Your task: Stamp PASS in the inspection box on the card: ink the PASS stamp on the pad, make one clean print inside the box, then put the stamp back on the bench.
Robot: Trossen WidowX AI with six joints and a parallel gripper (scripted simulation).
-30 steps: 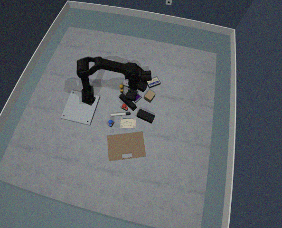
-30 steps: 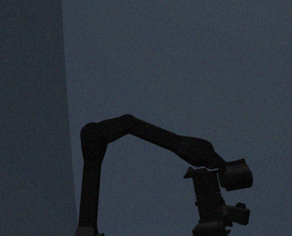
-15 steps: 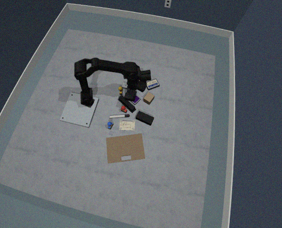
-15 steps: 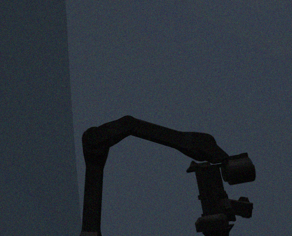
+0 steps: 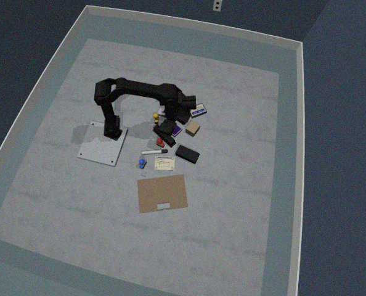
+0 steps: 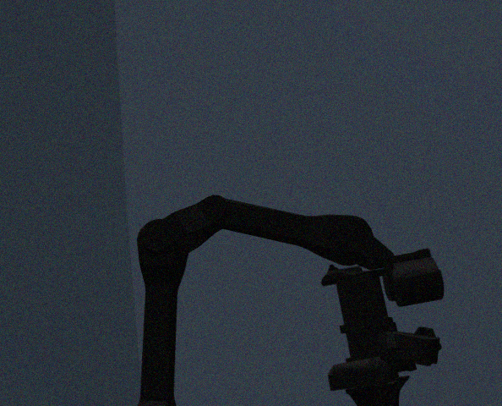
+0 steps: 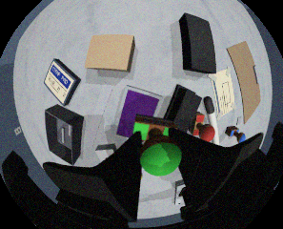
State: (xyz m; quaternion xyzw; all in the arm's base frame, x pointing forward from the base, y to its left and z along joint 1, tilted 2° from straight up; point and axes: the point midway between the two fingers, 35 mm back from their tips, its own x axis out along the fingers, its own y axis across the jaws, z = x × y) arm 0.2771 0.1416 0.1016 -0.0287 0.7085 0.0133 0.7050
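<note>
Now: the cream card 17 cm to the right of my gripper tip, 10 cm below it and 3 cm ahead of it. The rest, counted from my gripper tip: long black bar (8 cm below, 4 cm to the right, 3 cm behind); then purple ink pad (9 cm below, 2 cm to the left, 1 cm behind); then green-knobbed stamp (right at my gripper tip).
</note>
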